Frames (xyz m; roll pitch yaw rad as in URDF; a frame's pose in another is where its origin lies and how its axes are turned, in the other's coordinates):
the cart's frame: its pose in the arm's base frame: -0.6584 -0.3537 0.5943 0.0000 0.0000 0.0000
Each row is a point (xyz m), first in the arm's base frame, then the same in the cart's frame.
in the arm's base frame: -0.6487 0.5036 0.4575
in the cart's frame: 0.0097 0.8573 -0.1368
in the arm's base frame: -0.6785 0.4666 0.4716
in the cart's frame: -0.0201 0.8203 -0.1227
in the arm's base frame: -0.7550 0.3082 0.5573
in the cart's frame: -0.0966 0.6619 -0.0370
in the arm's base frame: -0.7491 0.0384 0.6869
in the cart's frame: -0.0907 0.3921 0.0926
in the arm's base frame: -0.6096 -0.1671 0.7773
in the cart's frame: 0.0488 0.1866 0.1830
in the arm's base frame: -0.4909 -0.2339 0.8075
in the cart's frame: 0.1675 0.1198 0.2132
